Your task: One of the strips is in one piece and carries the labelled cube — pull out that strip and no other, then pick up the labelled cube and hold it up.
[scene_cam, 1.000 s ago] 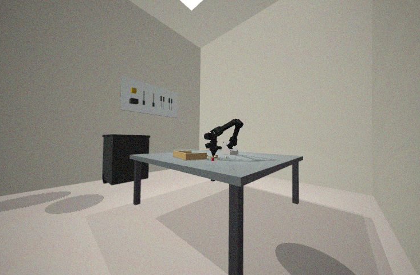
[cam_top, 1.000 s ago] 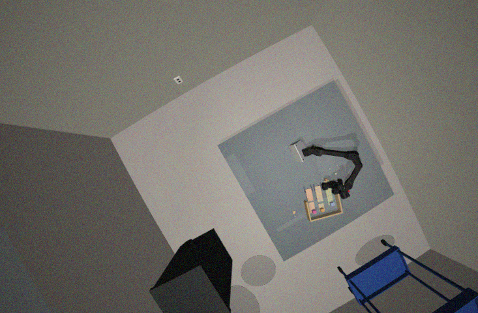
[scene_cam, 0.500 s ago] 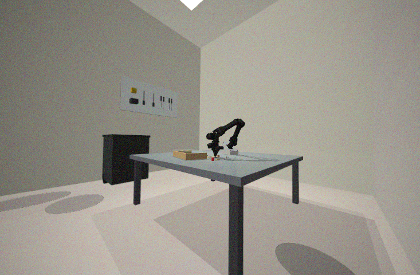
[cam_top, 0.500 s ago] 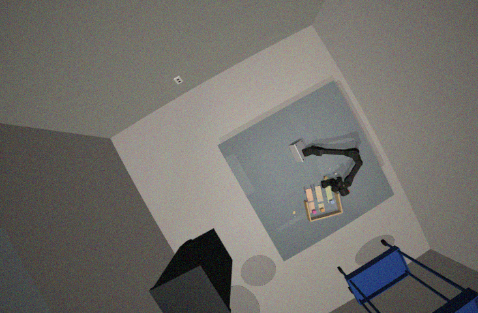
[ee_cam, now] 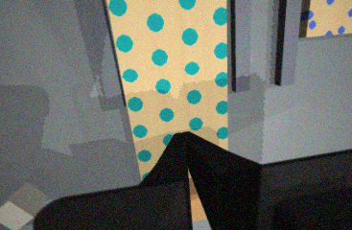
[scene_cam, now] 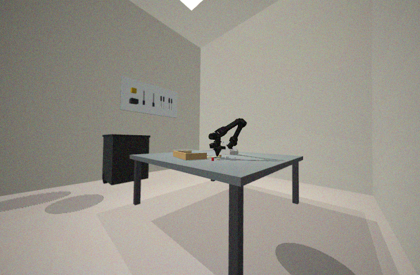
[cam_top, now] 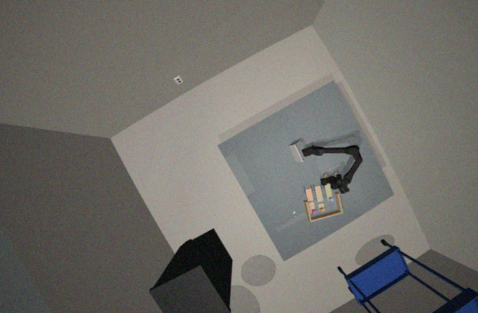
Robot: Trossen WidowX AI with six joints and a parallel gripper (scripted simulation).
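My gripper tip is 9 cm short of the strip and 2 cm to the left of it. Also, from my gripper tip: small red object (20 cm ahead, 15 cm to the left, 1 cm above).
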